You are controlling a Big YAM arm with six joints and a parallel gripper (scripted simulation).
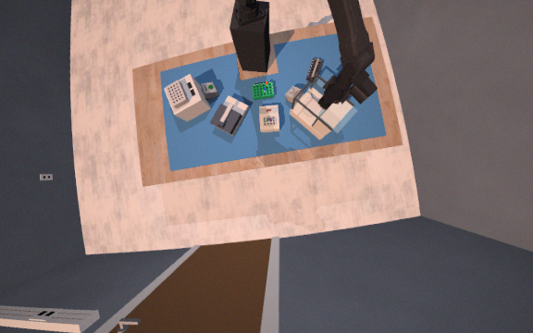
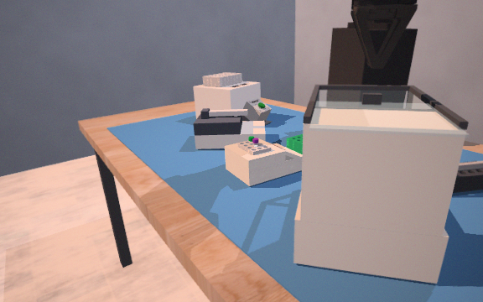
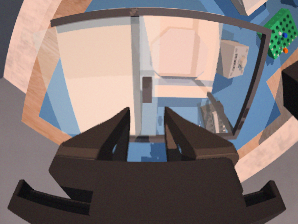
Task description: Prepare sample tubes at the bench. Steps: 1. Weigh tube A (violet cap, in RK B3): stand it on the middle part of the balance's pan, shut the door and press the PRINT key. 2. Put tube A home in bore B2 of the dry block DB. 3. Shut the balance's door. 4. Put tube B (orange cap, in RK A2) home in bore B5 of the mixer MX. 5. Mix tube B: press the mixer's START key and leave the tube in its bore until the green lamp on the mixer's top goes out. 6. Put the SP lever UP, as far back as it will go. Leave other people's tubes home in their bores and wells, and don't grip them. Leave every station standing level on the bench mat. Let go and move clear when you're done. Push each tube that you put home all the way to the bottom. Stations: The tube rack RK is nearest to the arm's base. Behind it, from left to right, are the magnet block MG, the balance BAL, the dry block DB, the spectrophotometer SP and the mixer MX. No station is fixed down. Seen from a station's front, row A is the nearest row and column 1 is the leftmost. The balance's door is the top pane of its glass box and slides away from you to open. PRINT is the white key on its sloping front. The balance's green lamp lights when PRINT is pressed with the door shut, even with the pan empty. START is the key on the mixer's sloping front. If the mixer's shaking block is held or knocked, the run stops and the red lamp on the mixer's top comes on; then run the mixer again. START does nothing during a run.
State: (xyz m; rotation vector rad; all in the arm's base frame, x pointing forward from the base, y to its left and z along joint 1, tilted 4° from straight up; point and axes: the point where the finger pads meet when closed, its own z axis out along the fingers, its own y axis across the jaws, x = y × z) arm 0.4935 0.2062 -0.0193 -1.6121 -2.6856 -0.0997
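Right now the balance door is 50 mm below my hand, 30 mm ahead of it and 10 mm to the left of it. The rest, counted from my hand: dry block: 270 mm to the right, 230 mm below, 90 mm behind; blue-capped tube: 260 mm behind, 240 mm to the right, 240 mm below; magnet block: 280 mm behind, 240 mm below, 90 mm to the left.
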